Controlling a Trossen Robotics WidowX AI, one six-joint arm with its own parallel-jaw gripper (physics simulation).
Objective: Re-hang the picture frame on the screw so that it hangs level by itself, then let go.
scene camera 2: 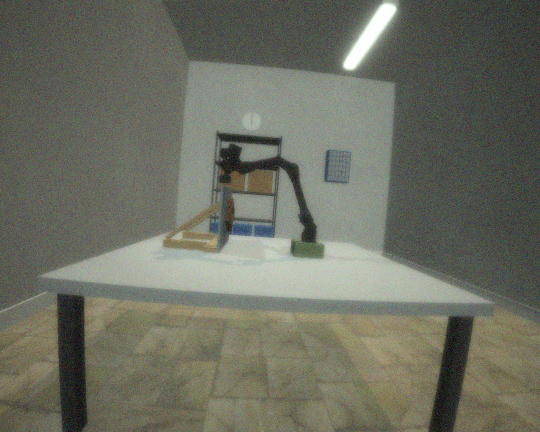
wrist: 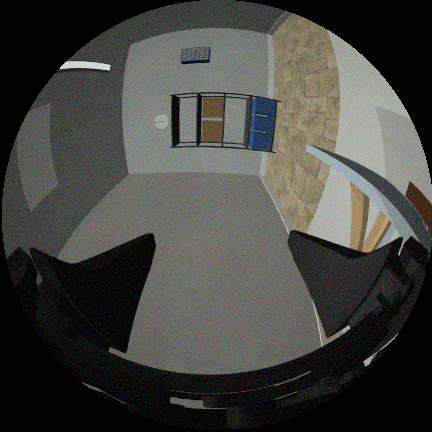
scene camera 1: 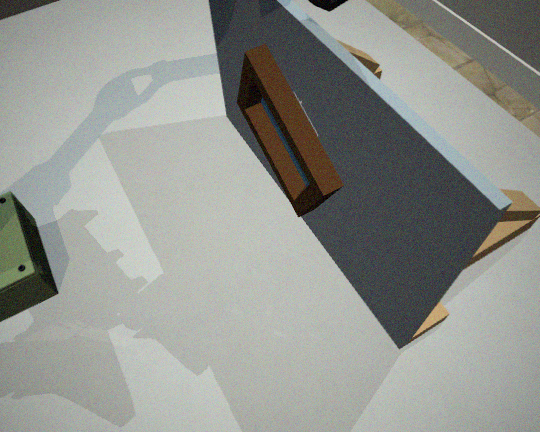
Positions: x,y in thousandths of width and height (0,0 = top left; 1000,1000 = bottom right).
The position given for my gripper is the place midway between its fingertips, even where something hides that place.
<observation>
My gripper (wrist: 517,554) is open, holding nothing. Also in view: a brown picture frame (scene camera 1: 510,267). Further things: a dark grey wall panel (wrist: 927,492) and a wooden brace (wrist: 832,464).
</observation>
